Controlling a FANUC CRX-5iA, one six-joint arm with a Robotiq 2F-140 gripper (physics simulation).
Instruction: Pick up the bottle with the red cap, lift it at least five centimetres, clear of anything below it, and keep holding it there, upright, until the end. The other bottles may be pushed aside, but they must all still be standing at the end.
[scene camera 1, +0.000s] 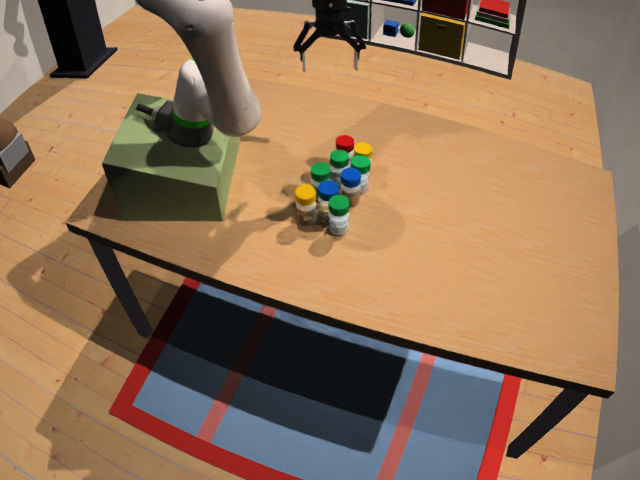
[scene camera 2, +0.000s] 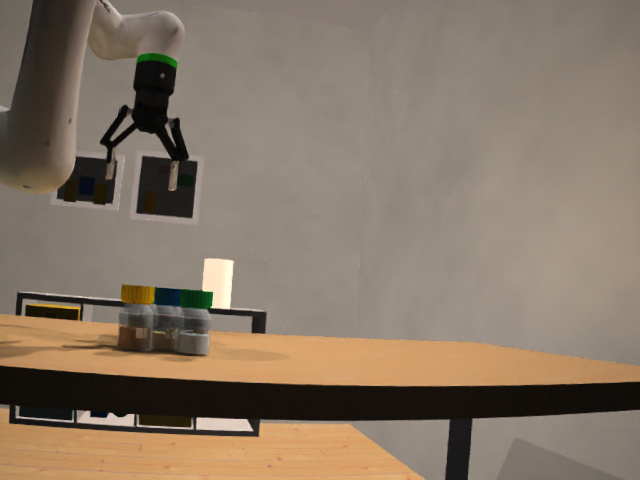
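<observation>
The bottle with the red cap stands at the back of a tight cluster of bottles; its lower part is hidden behind its neighbours. It does not show in scene camera 2. A yellow-capped bottle stands close at its right, and a green-capped bottle stands close in front. More bottles with green, blue and yellow caps stand in front of these, among them the front green-capped bottle and a yellow-capped bottle. My gripper is open and empty, pointing down, high above the table.
The bottles stand on the wooden table. The green robot base block is to the left of the cluster. The arm's thick pale link hangs beside the base. A shelf unit stands behind the table.
</observation>
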